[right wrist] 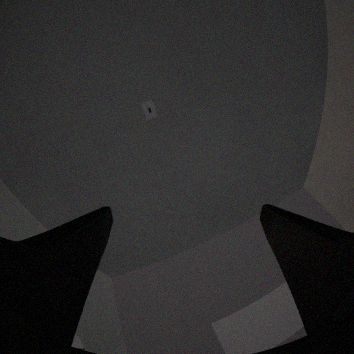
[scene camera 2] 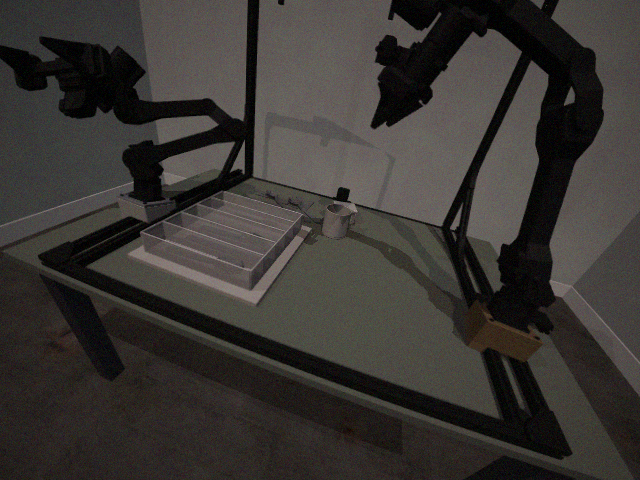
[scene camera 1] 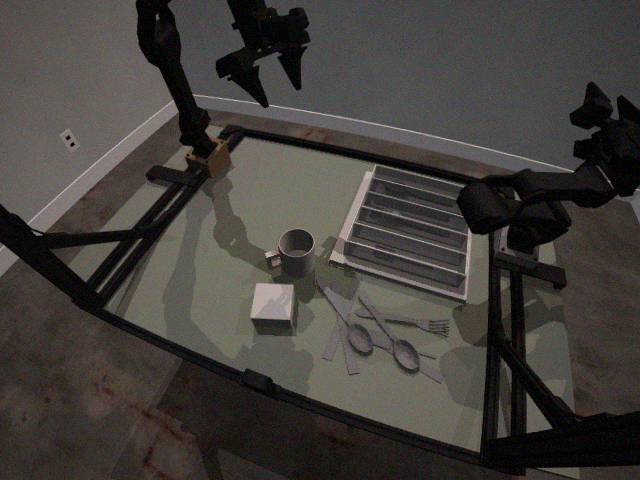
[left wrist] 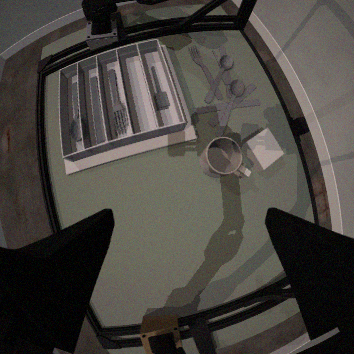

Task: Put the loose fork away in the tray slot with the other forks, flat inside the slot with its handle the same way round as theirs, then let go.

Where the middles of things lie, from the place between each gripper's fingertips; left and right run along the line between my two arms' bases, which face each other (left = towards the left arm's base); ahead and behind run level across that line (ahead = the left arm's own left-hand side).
Right now my right hand is 18 cm past the cutlery tray [scene camera 1: 431, 240], 30 cm to the right of it and 36 cm above it. Round my right hand: white box [scene camera 1: 273, 304] (52 cm behind, 52 cm to the left, 37 cm below).
Now: the white box 320 mm below my left hand, 250 mm behind it and 70 mm to the right of it. From my left hand the other things lie so: cutlery tray 310 mm below, 290 mm to the right, 90 mm ahead.
